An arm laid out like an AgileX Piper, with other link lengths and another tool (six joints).
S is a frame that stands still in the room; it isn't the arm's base.
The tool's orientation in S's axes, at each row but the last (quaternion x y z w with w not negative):
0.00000 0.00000 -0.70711 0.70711
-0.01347 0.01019 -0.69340 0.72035
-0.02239 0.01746 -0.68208 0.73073
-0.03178 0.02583 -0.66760 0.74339
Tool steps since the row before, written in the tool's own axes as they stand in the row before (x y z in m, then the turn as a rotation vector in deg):
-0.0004 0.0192 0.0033 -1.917 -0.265 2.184
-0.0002 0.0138 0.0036 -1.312 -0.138 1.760
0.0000 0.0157 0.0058 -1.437 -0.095 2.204
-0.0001 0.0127 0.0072 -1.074 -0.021 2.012
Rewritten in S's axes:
0.0192 0.0004 0.0033 -0.265 1.917 2.184
0.0139 0.0007 0.0031 -0.129 1.315 1.758
0.0160 0.0011 0.0049 -0.070 1.447 2.199
0.0132 0.0015 0.0061 0.027 1.091 2.003

